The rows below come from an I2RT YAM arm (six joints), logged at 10 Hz.
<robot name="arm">
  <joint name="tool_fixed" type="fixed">
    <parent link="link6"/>
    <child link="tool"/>
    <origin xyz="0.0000 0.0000 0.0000" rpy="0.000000 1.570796 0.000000"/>
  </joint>
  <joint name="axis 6" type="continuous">
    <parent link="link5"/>
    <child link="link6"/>
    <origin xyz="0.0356 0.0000 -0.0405"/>
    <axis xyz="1 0 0"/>
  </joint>
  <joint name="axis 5" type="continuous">
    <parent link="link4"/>
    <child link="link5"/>
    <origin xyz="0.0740 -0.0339 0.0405"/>
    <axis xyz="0 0 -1"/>
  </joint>
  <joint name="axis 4" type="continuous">
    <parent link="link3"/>
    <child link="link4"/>
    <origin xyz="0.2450 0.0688 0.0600"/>
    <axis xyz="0 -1 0"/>
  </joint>
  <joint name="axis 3" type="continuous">
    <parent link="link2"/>
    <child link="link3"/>
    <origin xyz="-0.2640 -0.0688 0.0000"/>
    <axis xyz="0 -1 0"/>
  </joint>
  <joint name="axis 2" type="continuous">
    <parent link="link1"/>
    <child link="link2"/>
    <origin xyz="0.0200 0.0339 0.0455"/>
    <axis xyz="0 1 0"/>
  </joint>
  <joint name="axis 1" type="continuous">
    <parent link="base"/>
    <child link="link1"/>
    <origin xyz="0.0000 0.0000 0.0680"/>
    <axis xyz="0 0 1"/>
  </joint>
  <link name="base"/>
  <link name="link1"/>
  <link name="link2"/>
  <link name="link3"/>
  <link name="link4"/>
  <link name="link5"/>
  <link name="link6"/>
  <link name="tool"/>
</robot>
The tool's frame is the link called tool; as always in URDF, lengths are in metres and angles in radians. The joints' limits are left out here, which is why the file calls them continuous.
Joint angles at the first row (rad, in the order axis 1, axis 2, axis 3, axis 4, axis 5, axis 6):
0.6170 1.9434 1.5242 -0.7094 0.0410 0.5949
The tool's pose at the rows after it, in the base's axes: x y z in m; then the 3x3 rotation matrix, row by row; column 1 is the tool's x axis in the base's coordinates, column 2 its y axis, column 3 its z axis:
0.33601, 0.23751, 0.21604; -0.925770, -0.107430, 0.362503; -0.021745, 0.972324, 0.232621; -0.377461, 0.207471, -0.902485
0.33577, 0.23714, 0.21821; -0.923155, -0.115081, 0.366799; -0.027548, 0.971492, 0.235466; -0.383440, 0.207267, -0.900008
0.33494, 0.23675, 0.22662; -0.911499, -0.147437, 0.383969; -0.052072, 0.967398, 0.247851; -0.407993, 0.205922, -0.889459
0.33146, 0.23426, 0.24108; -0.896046, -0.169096, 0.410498; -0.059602, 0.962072, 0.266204; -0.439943, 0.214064, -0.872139
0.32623, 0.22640, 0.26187; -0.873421, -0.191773, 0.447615; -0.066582, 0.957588, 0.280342; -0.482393, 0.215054, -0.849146
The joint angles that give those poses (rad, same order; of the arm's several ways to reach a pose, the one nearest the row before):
0.6170 1.9431 1.5257 -0.7086 0.0200 0.5446
0.6166 1.9381 1.5265 -0.7086 0.0200 0.5369
0.6170 1.9213 1.5326 -0.7078 0.0200 0.5064
0.6170 1.8851 1.5341 -0.7090 0.0204 0.4892
0.6090 1.8290 1.5341 -0.7200 0.0261 0.4614

